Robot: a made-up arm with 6 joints.
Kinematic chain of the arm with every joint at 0, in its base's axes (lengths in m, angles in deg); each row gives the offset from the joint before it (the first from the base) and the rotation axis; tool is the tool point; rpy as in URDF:
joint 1: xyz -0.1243 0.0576 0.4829 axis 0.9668 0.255 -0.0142
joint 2: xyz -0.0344 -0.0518 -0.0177 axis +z
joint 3: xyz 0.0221 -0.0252 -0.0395 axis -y
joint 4: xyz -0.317 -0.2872 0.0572 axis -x
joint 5: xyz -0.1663 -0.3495 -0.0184 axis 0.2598 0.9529 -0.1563
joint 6: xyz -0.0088 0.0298 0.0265 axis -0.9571 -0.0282 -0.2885
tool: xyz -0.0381 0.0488 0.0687 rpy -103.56 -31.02 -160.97
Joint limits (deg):
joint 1: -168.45..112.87
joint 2: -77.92..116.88
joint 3: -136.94..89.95
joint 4: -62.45..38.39
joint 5: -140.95..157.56
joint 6: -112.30..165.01
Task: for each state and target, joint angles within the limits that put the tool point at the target. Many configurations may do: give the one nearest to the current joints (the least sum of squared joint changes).
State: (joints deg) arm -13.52 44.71 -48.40 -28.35 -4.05 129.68
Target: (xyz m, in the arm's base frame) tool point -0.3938 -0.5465 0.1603
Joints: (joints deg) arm 23.17 30.18 -20.83 -49.11 -6.86 130.74
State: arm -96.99 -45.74 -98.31 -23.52 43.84 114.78
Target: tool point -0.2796 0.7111 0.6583
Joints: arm -126.11 -0.18 -125.96 -45.89 42.24 108.99
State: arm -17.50 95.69 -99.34 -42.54 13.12 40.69
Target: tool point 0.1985 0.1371 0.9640
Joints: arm -13.56 98.72 -102.96 -62.45 -10.94 83.45
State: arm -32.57 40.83 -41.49 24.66 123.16 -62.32
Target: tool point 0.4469 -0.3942 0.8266
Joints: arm -3.04 68.81 -43.18 15.70 123.78 -56.79
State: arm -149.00 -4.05 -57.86 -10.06 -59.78 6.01
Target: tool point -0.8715 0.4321 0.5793
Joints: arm -136.44 -2.54 -43.74 -11.43 -62.58 0.61
